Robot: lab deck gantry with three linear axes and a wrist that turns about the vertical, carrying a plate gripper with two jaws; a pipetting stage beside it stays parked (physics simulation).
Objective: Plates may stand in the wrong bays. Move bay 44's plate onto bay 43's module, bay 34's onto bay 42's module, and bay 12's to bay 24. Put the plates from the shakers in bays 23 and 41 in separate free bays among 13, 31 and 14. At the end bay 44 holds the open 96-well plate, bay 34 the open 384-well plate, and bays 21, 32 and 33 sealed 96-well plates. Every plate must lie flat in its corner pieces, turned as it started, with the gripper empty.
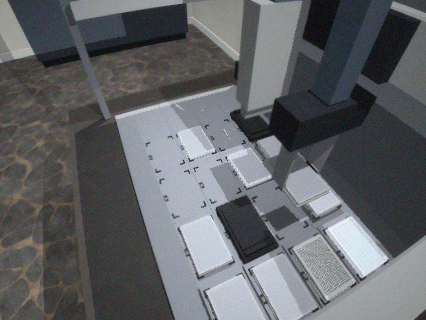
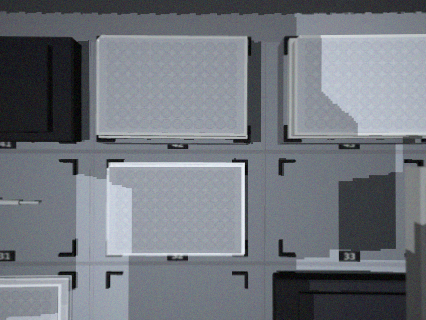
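Pixels of known places: gripper, fingertip midpoint: [image 1: 295,174]; robot's base, link origin: [image 1: 146,144].
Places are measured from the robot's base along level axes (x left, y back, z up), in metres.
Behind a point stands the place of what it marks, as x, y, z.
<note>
My gripper [image 1: 304,175] {0.257, -0.392, 0.160} is shut on a pale plate [image 1: 307,187] {0.257, -0.431, 0.164}, held level high over the deck around bay 43. It partly hides bay 43's plate [image 1: 325,204] {0.362, -0.439, 0.033} [image 2: 390,70] {0.376, -0.407, 0.033} on its module. Another plate [image 1: 269,146] {0.343, -0.202, 0.033} [image 2: 172,85] {0.364, -0.228, 0.033} sits on bay 42's module. Pale plates lie in bay 32 [image 1: 250,167] {0.256, -0.238, 0.014} [image 2: 175,210] {0.257, -0.228, 0.014} and bay 21 [image 1: 196,141] {0.151, -0.070, 0.014} [image 2: 27,302] {0.175, -0.097, 0.014}. The black shakers of bay 41 [image 1: 252,126] {0.350, -0.090, 0.024} [image 2: 37,90] {0.362, -0.111, 0.024} and bay 23 [image 1: 246,227] {0.148, -0.403, 0.024} [image 2: 340,305] {0.178, -0.371, 0.024} show no plate. Bay 34 holds a densely dotted plate [image 1: 322,266] {0.252, -0.559, 0.029}; bay 44 holds a whitish gridded plate [image 1: 356,245] {0.363, -0.558, 0.023}.
Plates stand in bay 13 [image 1: 206,245] {0.043, -0.400, 0.014}, bay 14 [image 1: 232,300] {0.042, -0.532, 0.029} and bay 24 [image 1: 283,285] {0.151, -0.553, 0.029}. Bays 11, 12, 22, 31 and 33 show bare corner pieces. A dark shadow lies in bay 33. The pale pipetting stage [image 1: 270,55] hangs behind the gripper.
</note>
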